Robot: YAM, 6 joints.
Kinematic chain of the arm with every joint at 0, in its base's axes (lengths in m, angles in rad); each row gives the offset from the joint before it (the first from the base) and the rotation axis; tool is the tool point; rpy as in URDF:
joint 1: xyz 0 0 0.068 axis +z
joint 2: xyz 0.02 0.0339 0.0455 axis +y
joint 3: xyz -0.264 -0.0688 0 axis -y
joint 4: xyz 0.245 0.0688 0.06 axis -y
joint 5: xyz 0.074 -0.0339 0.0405 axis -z
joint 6: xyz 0.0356 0 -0.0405 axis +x
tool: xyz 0 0 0 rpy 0 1.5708 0
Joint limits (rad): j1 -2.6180..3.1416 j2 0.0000..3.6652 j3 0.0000..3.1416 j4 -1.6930..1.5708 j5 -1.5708..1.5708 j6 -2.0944..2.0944
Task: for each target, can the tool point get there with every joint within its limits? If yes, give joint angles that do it. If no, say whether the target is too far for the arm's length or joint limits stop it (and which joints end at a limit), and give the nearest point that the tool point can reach.
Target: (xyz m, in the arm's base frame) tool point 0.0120 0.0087 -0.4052
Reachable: no: joint limits stop it (at a limit: joint 2) | nearest point 0.0497 0.0360 -0.3281 | short by 0.090 m
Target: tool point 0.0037 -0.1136 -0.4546
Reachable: no: joint limits stop it (at a limit: joint 2) | nearest point 0.0046 -0.1416 -0.3642 | short by 0.095 m
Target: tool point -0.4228 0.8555 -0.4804
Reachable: no: too far | nearest point -0.2443 0.4943 -0.2167 | short by 0.482 m
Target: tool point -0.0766 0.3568 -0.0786
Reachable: yes | joints 1.7585 2.8830 1.8104 -1.3300 -0.2450 0.1974
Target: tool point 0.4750 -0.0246 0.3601
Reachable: yes | joints -0.0713 2.3415 2.7095 -1.2996 -0.2656 -0.8742
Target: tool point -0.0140 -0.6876 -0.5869
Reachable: no: too far | nearest point -0.0096 -0.4697 -0.3048 | short by 0.356 m
